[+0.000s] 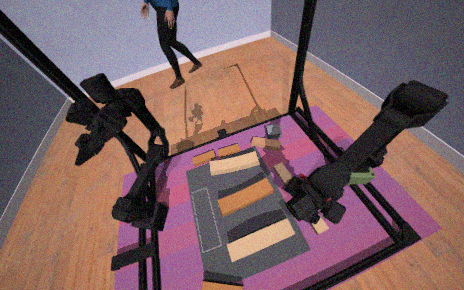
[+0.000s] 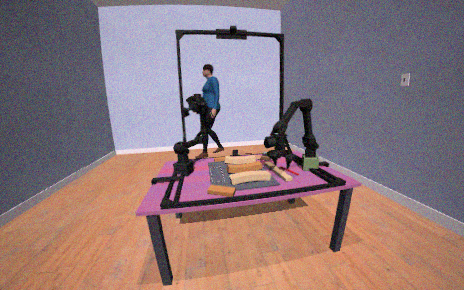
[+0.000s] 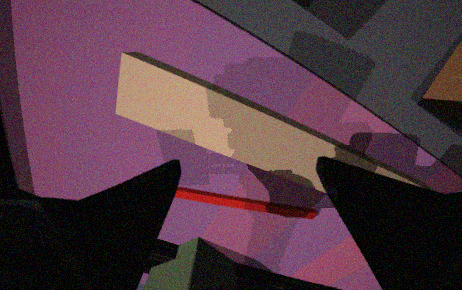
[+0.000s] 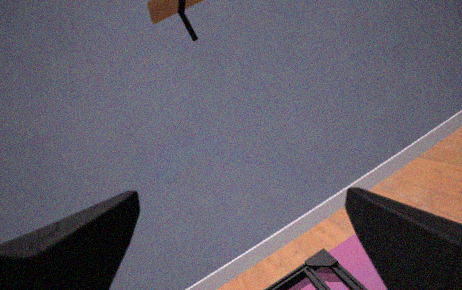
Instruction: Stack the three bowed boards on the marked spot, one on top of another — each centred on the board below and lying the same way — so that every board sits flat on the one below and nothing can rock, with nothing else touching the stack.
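Places are measured from the left arm's base along level axes (x ahead, y left, z up), in centimetres.
Pixels of known places: left gripper, fingertip midpoint: [image 2: 281, 167] [image 3: 248, 164]; right gripper, fingertip midpoint: [image 1: 83, 158] [image 2: 189, 106] [image 4: 242, 199]; left arm's base at its link origin: [image 2: 310, 156]; right arm's base at its link origin: [image 1: 145, 214] [image 2: 183, 162].
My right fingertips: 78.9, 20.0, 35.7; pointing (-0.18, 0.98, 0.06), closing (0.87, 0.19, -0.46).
Observation:
For each thing: its top centre in the pictures, then the offset to it from my right fingertips, as dx, dy, dz. "spot": a spot on its surface instead. Level surfaces: height alone.
- grey mat at its surface level: dz -44.4
- marked spot at a spot on its surface: [image 1: 214, 217] spot: -21.5, +1.8, -44.4
- long pale plank at its top centre: [image 3: 306, 161] [image 1: 298, 193] [image 2: 276, 168] -56.0, -10.0, -42.8
- red rod at its top centre: [image 3: 245, 205] [image 2: 289, 170] -64.3, -12.9, -44.4
- grey cube at its top centre: [image 1: 273, 129] -47.2, -44.1, -41.4
- orange block at its top centre: [image 2: 221, 188] -28.7, +25.6, -41.8
Three bowed boards lie apart on the grey mat [image 1: 299, 244]: a pale one [image 1: 235, 163] [image 2: 242, 159] at the back, an orange one [image 1: 246, 197] [image 2: 245, 168] in the middle and a pale one [image 1: 262, 241] [image 2: 250, 177] nearest the front. The marked spot [image 1: 214, 217] is a thin white outline at the mat's left, with no board on it. My left gripper [image 1: 316, 216] [image 2: 281, 162] [image 3: 248, 164] is open and empty, right of the mat, above a long pale plank. My right gripper [image 1: 74, 136] [image 4: 242, 199] is open and empty, raised at the left, facing away from the boards.
The long pale plank [image 1: 283, 173] [image 2: 280, 171] [image 3: 170, 100] lies beside the mat, near a red rod [image 2: 291, 171] [image 3: 225, 199]. Orange blocks [image 1: 204, 158] [image 1: 229, 149] and a grey cube [image 1: 272, 131] lie behind. Another orange block [image 2: 221, 190] lies in front. Black rails frame the table.

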